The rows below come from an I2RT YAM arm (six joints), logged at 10 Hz.
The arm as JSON. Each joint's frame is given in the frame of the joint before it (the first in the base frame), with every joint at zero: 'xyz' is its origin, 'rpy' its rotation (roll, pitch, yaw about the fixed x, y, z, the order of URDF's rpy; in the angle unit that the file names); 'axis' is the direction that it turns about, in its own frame. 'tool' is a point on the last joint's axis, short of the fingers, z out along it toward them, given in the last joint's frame.
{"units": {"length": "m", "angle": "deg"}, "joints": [
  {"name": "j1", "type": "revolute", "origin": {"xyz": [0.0, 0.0, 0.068], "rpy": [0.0, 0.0, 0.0]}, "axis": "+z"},
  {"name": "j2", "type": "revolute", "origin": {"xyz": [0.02, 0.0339, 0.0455], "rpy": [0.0, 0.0, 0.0]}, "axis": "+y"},
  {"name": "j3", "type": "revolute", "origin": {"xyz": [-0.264, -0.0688, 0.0], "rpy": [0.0, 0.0, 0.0]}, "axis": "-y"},
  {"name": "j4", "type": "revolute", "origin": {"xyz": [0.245, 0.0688, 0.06], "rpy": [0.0, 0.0, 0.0]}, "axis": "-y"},
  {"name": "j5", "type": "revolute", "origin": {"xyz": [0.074, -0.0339, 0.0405], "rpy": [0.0, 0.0, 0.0]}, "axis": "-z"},
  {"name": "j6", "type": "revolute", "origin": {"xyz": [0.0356, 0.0, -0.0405], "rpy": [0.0, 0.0, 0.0]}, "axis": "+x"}
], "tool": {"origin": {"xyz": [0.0, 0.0, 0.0], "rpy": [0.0, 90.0, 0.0]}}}
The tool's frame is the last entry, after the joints.
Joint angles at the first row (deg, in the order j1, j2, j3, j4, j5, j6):
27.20, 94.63, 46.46, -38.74, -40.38, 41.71
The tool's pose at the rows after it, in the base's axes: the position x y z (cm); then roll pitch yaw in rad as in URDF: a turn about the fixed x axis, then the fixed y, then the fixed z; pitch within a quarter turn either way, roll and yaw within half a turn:
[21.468 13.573 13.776 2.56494 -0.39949 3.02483]
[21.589 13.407 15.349 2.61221 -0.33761 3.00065]
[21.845 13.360 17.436 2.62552 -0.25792 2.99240]
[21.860 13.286 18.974 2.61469 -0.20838 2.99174]
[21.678 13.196 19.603 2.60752 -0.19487 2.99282]
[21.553 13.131 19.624 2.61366 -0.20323 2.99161]
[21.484 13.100 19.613 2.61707 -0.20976 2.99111]
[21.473 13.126 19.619 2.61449 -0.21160 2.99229]
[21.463 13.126 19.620 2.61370 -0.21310 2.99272]
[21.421 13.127 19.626 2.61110 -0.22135 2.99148]
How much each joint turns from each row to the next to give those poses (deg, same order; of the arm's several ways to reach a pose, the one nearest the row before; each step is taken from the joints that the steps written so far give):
0.00, -0.87, 0.44, -1.92, 1.00, -0.06
0.00, -2.74, 1.65, -2.78, 4.11, 0.22
0.02, -3.12, 2.32, -2.19, 3.26, -0.07
-0.02, -2.43, 1.40, -1.18, 1.18, -0.02
0.02, -1.27, 0.31, -0.70, 0.13, 0.02
0.00, -0.11, 0.00, -0.70, 0.00, 0.00
0.00, 0.00, 0.00, -0.41, -0.06, 0.00
0.05, 0.00, 0.00, 0.02, -0.18, 0.04
0.00, 0.00, 0.00, -0.04, -0.09, 0.00
0.00, 0.00, 0.00, -0.20, -0.37, 0.20

